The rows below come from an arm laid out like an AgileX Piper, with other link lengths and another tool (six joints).
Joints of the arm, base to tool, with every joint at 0 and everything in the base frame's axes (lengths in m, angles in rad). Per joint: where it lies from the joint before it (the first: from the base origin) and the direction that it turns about. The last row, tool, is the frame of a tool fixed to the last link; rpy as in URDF.
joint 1: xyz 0.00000 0.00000 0.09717 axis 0 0 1
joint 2: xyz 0.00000 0.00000 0.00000 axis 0 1 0
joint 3: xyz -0.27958 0.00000 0.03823 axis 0 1 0
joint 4: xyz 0.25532 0.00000 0.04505 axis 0.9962 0 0.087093
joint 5: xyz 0.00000 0.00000 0.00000 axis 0 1 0
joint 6: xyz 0.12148 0.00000 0.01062 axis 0.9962 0 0.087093
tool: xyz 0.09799 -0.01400 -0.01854 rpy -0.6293 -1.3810 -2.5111
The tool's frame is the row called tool.
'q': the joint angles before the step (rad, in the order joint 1, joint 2, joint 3, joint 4, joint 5, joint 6). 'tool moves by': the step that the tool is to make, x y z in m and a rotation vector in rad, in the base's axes. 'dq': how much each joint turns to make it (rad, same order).
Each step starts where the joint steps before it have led.
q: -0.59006, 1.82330, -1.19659, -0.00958, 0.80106, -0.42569
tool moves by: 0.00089, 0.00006, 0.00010, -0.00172, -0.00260, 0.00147
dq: 0.00145, -0.00002, 0.00002, 0.00000, -0.00312, 0.00001
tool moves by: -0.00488, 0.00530, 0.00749, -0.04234, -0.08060, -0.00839
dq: 0.00001, -0.09006, 0.10995, 0.00957, -0.11042, 0.00402
